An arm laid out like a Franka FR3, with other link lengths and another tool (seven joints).
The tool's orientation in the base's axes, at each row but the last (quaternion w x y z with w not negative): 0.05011 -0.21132 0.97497 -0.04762; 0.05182 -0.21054 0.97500 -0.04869; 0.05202 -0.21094 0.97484 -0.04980; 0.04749 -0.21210 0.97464 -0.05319; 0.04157 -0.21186 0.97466 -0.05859; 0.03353 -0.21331 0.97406 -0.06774; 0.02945 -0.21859 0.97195 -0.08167; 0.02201 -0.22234 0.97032 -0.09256; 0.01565 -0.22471 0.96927 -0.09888; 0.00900 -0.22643 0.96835 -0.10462
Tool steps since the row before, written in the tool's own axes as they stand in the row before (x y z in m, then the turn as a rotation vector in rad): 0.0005 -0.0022 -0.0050 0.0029 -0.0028 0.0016; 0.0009 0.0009 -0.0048 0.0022 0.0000 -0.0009; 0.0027 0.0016 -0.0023 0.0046 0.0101 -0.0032; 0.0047 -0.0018 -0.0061 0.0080 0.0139 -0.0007; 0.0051 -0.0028 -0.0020 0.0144 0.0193 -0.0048; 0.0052 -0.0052 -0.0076 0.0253 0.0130 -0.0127; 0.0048 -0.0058 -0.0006 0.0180 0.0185 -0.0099; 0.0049 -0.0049 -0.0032 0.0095 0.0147 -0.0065; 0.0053 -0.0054 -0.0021 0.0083 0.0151 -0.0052; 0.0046 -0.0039 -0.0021 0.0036 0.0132 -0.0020
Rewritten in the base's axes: -0.0001 -0.0018 0.0052 -0.0013 -0.0039 -0.0015; -0.0018 0.0008 0.0046 -0.0021 -0.0008 0.0007; -0.0034 0.0005 0.0019 -0.0087 0.0075 0.0016; -0.0042 -0.0031 0.0059 -0.0130 0.0093 -0.0016; -0.0037 -0.0045 0.0021 -0.0214 0.0119 0.0014; -0.0033 -0.0060 0.0081 -0.0295 0.0026 0.0097; -0.0020 -0.0071 0.0015 -0.0249 0.0102 0.0062; -0.0026 -0.0059 0.0041 -0.0154 0.0100 0.0036; -0.0026 -0.0067 0.0032 -0.0144 0.0106 0.0022; -0.0026 -0.0050 0.0030 -0.0091 0.0104 -0.0007
